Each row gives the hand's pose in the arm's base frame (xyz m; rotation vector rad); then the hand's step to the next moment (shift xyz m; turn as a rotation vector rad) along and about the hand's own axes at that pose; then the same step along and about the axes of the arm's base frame.
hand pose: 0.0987 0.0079 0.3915 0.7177 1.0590 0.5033
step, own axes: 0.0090 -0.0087 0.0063 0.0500 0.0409 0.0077
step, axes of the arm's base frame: 0.0098 -0.0015 -0.0099 0.0263 0.0595 0.0025
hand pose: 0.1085 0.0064 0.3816 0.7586 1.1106 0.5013
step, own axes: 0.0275 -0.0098 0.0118 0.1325 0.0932 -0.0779
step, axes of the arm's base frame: 0.0212 0.0094 -0.0213 -0.0215 0.1762 -0.0286
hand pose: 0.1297 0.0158 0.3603 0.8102 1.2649 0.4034
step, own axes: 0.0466 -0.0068 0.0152 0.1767 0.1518 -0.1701
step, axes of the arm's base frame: 0.0265 0.0222 -0.0354 -0.0871 0.2740 -0.0235
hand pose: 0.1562 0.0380 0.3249 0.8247 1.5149 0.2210
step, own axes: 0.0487 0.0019 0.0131 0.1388 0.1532 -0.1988
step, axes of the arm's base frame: 0.0175 0.0265 -0.0392 -0.1168 0.2617 0.0115
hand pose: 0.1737 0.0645 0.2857 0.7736 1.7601 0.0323
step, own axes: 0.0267 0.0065 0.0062 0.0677 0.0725 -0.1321
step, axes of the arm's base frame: 0.0051 0.0165 -0.0222 -0.0885 0.1384 0.0168
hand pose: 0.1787 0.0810 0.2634 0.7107 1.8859 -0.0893
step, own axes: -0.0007 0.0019 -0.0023 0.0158 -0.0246 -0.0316
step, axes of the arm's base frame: -0.0007 0.0021 0.0021 -0.0425 -0.0014 -0.0065
